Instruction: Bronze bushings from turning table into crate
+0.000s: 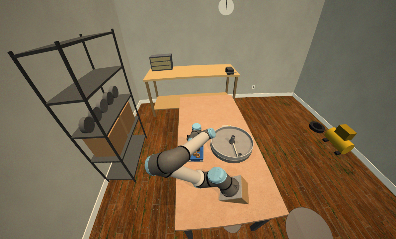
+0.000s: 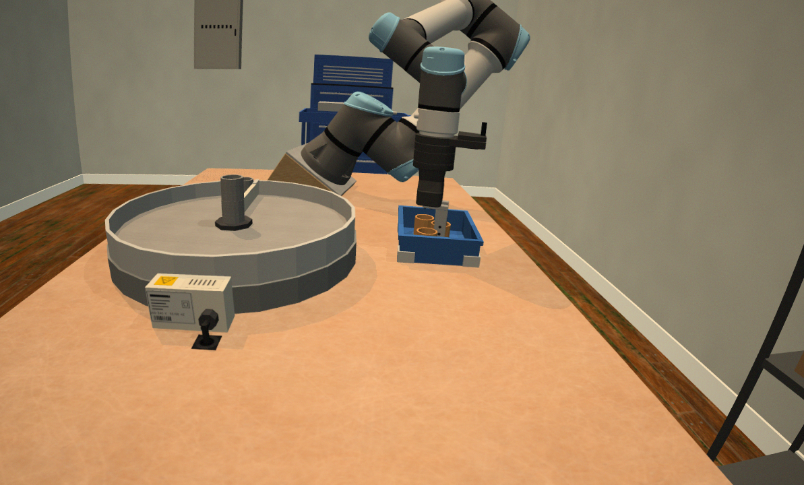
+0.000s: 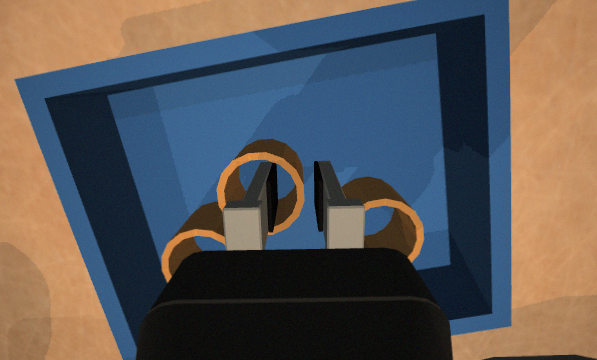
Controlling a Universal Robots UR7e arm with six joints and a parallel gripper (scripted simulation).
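Right now the blue crate is 20 mm below my hand, 10 mm to the right of it and 10 mm behind it. The rest, counted from my hand: turning table (380 mm to the right, 20 mm ahead, 10 mm above).
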